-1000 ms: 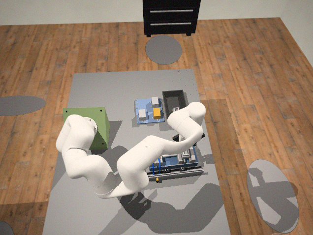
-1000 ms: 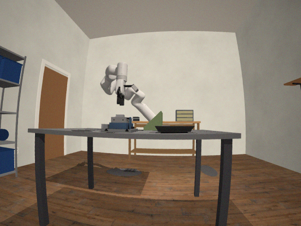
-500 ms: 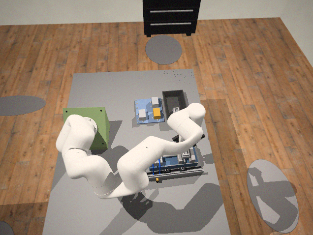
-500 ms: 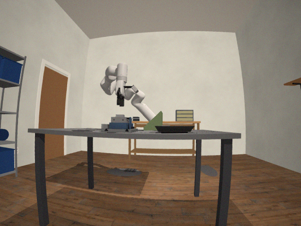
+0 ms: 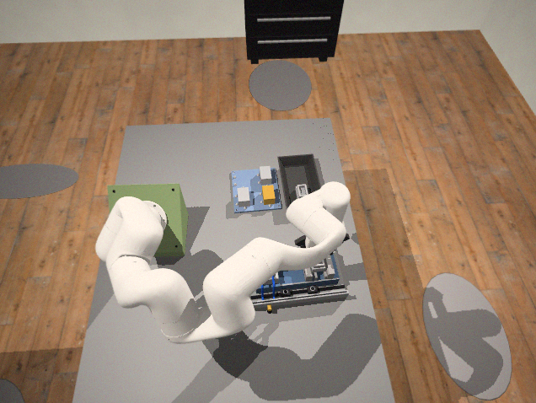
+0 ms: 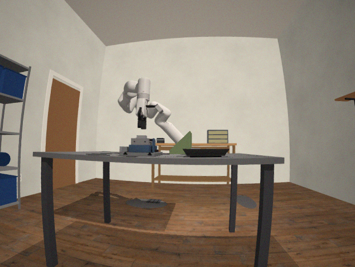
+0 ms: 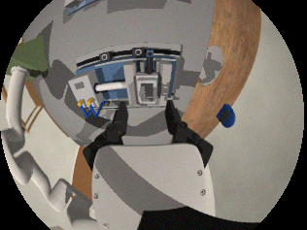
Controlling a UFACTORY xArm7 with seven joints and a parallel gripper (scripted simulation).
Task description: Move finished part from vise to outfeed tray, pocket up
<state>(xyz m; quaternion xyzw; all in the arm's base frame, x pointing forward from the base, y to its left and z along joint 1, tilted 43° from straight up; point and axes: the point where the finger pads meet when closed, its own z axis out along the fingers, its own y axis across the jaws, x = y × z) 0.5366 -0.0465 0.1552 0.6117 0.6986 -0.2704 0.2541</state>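
Right now my hand is 13 cm above the vise, 6 cm past it and 1 cm to the left of it. The rest, counted from my hand: yellow block (30 cm to the left, 14 cm below, 14 cm behind); fixture plate (34 cm to the left, 19 cm behind, 17 cm below).
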